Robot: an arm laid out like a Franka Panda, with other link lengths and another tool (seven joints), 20 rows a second.
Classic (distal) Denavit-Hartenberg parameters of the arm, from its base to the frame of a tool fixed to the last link. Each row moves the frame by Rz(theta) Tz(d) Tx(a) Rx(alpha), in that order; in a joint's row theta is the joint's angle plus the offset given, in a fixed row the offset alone. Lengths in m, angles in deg.
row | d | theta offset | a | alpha
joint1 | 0.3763 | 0 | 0 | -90
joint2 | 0 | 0 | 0 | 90
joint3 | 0.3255 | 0 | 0.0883 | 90
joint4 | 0 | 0 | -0.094 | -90
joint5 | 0.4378 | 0 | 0 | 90
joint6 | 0 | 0 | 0.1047 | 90
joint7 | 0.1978 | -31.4 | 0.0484 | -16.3
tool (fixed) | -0.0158 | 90 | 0 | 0
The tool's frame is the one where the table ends.
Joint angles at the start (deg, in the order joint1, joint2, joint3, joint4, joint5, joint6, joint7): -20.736, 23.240, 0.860, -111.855, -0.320, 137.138, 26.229
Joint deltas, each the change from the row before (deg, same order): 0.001, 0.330, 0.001, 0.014, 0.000, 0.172, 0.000; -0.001, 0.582, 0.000, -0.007, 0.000, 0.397, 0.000; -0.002, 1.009, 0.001, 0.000, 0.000, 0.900, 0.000; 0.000, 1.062, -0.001, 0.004, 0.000, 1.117, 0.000; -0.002, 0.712, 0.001, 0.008, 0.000, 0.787, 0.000
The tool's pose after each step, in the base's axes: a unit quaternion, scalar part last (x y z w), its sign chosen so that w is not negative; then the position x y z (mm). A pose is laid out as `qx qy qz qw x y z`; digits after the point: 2 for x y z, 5 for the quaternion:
0.60371 -0.78425 0.10003 0.10240 702.50 -244.65 216.11
0.60392 -0.78416 0.09858 0.10322 702.06 -244.47 209.59
0.60403 -0.78414 0.09770 0.10360 701.85 -244.36 198.98
0.60395 -0.78421 0.09804 0.10319 701.98 -244.36 188.32
0.60384 -0.78429 0.09858 0.10271 702.11 -244.39 181.33

